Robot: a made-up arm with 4 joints.
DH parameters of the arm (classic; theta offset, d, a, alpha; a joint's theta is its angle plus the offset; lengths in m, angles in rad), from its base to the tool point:
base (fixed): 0 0.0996 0 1.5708
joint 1: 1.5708 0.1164 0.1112 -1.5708
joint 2: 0 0.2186 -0.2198 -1.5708
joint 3: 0 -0.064 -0.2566 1.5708
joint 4: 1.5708 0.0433 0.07 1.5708
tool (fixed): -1.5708 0.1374 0 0
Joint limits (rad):
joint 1: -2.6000..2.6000
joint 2: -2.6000..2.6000
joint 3: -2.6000..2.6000
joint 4: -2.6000..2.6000
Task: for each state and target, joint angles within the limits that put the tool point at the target. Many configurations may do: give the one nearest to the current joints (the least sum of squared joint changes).
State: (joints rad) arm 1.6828 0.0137 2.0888 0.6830
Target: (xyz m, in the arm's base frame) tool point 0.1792 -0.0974 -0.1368
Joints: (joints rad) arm 2.2521 0.1671 2.2744 0.2311
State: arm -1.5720 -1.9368 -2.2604 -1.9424
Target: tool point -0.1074 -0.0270 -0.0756
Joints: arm -1.0595 -1.0444 -1.6961 -2.4368
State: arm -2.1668 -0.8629 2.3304 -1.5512
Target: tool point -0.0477 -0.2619 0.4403
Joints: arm -1.5717 -0.6459 2.3462 -1.7577
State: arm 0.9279 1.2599 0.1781 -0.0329
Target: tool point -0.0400 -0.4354 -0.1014
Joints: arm 1.1433 1.1772 -0.4622 0.1337
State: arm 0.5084 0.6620 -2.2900 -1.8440
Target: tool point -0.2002 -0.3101 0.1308
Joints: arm 0.8239 0.9753 -2.6000 -1.1086
